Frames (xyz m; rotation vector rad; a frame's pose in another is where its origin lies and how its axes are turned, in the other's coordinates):
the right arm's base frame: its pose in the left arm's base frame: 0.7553 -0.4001 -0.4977 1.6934 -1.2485 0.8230
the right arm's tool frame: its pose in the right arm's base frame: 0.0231 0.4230 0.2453 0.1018 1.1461 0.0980
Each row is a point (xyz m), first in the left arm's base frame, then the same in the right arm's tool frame.
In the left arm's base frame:
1: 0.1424 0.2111 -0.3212
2: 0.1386 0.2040 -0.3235
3: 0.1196 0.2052 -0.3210
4: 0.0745 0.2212 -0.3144
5: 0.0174 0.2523 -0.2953
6: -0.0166 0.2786 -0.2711
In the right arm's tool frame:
1: 0.7005 0.0159 -0.6256
2: 0.6943 0.0208 -0.6230
3: 0.6975 0.0391 -0.6279
4: 0.7140 0.0794 -0.6489
5: 0.7501 0.1296 -0.6766
6: 0.7864 0.1598 -0.6908

